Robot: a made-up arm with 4 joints.
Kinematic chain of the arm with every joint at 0, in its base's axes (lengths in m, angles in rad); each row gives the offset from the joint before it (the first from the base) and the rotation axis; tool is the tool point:
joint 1: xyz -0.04 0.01 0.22 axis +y
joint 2: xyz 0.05 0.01 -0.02 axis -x
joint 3: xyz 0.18 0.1 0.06 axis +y
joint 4: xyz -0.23 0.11 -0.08 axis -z
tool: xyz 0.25 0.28 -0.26
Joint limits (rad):
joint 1: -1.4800..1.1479
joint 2: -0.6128..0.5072
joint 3: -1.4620..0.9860
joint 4: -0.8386..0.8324
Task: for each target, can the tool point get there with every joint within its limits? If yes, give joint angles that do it. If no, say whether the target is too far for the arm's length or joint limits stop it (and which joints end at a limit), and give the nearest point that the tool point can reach.
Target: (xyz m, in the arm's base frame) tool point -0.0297 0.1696 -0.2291
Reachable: yes | joints 0.4545 0.3405 0.4571 0.6878
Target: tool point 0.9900 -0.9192 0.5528
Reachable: no: too far | nearest point 0.5606 0.0983 0.4141 | short by 1.113 m
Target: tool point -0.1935 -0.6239 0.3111
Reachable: no: joint limits stop it (at a limit: joint 1, joint 2, joint 3, joint 4) | nearest point -0.3403 0.0858 0.0555 | short by 0.768 m
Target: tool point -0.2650 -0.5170 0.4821
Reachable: no: joint limits stop it (at a limit: joint 1, joint 2, joint 3, joint 4) | nearest point -0.2260 0.0983 0.8231 | short by 0.705 m
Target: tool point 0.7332 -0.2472 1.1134
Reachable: no: too far | nearest point 0.3730 0.0983 0.6972 | short by 0.650 m
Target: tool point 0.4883 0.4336 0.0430
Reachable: yes | joints 0.3443 -0.2417 -0.9434 0.2826
